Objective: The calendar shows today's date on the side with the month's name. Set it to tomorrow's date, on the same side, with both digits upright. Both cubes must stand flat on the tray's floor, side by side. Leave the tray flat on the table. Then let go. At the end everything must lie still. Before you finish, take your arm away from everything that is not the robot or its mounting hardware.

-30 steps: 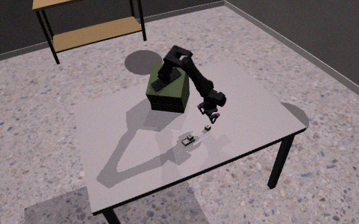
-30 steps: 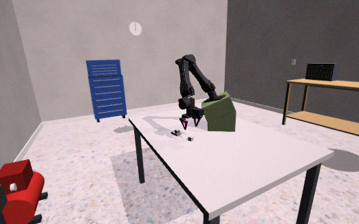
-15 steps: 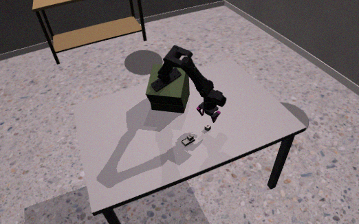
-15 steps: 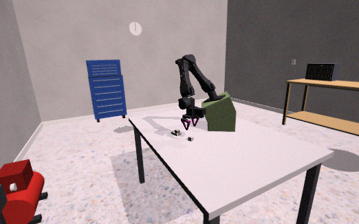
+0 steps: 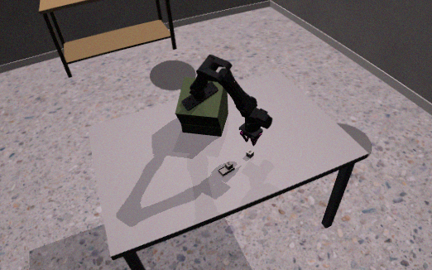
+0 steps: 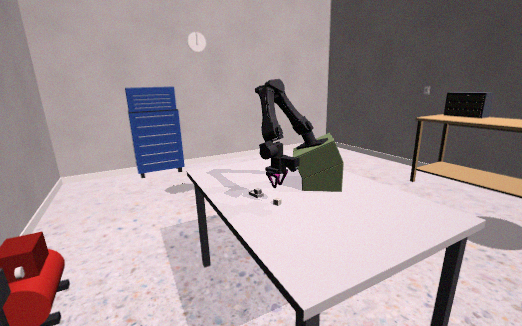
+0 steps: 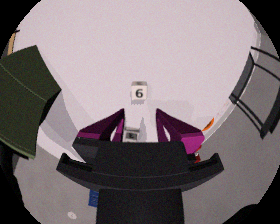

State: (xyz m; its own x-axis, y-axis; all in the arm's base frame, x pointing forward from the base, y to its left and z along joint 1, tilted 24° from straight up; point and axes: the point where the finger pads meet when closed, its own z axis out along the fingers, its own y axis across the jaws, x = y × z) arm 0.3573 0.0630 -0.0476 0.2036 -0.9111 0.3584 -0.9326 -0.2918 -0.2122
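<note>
My gripper is now 90 mm above the white cube. From my hand the other things lie so: calendar tray 160 mm to the right, 90 mm below.
</note>
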